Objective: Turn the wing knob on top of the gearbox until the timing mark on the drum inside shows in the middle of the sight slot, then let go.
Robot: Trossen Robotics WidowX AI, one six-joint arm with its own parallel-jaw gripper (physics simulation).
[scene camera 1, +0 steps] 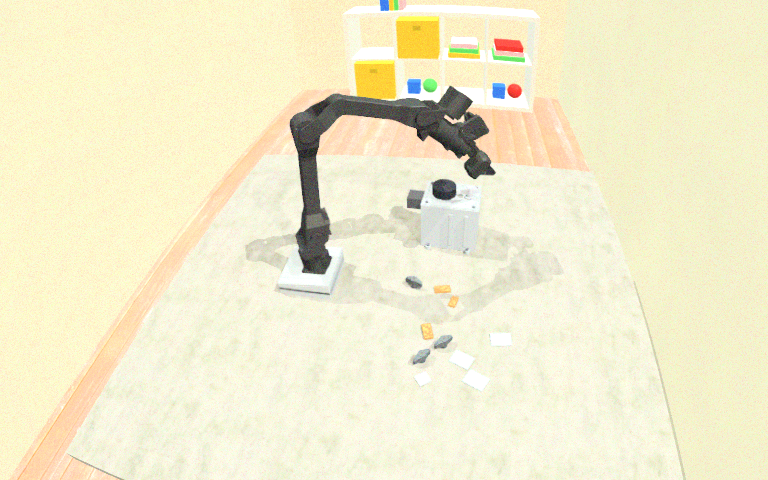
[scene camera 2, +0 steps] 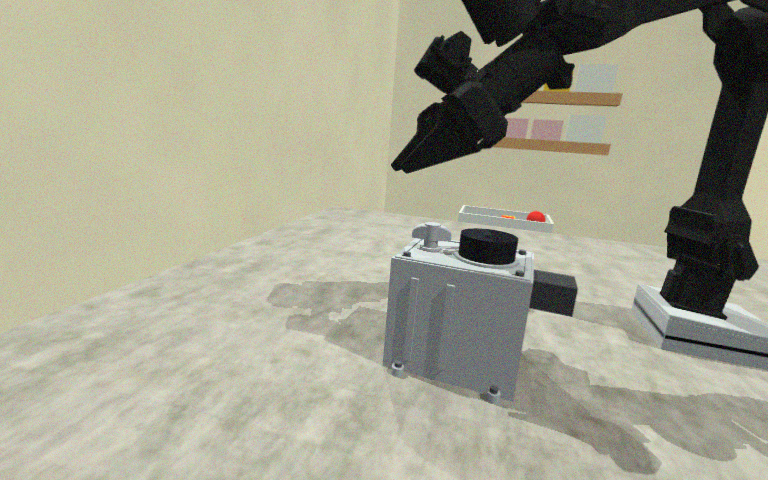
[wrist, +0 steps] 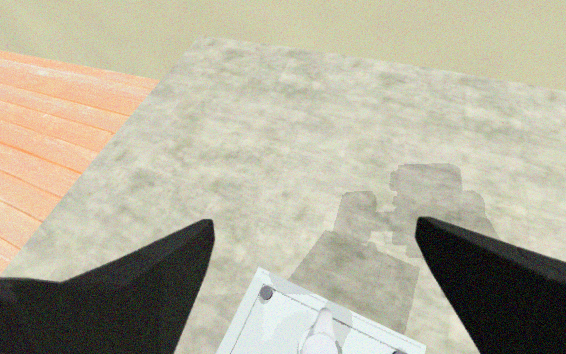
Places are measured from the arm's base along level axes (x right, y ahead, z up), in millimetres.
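Where they show: gripper, between the fingertips: point(scene camera 2: 397, 169) point(wrist: 314, 228); arm's base, origin of its link: point(scene camera 1: 317, 264) point(scene camera 2: 690, 305).
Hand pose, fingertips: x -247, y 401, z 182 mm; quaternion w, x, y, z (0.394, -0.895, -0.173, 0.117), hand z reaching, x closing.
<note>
Things, the pixels of their top centre, and the offset from my fingertips. "pt": a spot on its surface instead. Level surfaces: height alone.
- light grey gearbox, centre of its top: point(scene camera 2: 490, 229) point(scene camera 1: 444, 183) dx +18, dy -112, dz -59 mm
- raised black round cap, a spot on its surface: point(scene camera 2: 488, 246) pt dx -14, dy -114, dz -71 mm
- dark block, a spot on its surface: point(scene camera 2: 553, 292) pt dx -6, dy -186, dz -113 mm
- mat, height of its surface: dz -230 mm
The light grey gearbox point(scene camera 1: 450, 229) point(scene camera 2: 458, 333) point(wrist: 250, 335) stands upright on the mat. Its pale wing knob point(scene camera 1: 468, 193) point(scene camera 2: 432, 233) point(wrist: 320, 342) is on top, beside a raised black round cap point(scene camera 1: 444, 189) point(scene camera 2: 488, 246). The knob is cut off by the lower edge of the wrist view. A dark block point(scene camera 1: 415, 199) point(scene camera 2: 553, 292) sticks out from the gearbox's side. My gripper point(scene camera 1: 491, 171) point(scene camera 2: 399, 168) point(wrist: 314, 228) is open and empty, tilted downward, above the gearbox and apart from the knob. The sight slot, drum and timing mark cannot be made out.
The arm's white base point(scene camera 1: 311, 280) point(scene camera 2: 713, 339) stands on the mat point(scene camera 1: 254, 384). Dark stones point(scene camera 1: 414, 281), orange pieces point(scene camera 1: 427, 331) and white squares point(scene camera 1: 500, 339) lie near the gearbox. A tray point(scene camera 2: 470, 218) holds a red ball point(scene camera 2: 535, 216) in the background. A white shelf point(scene camera 1: 441, 12) stands behind.
</note>
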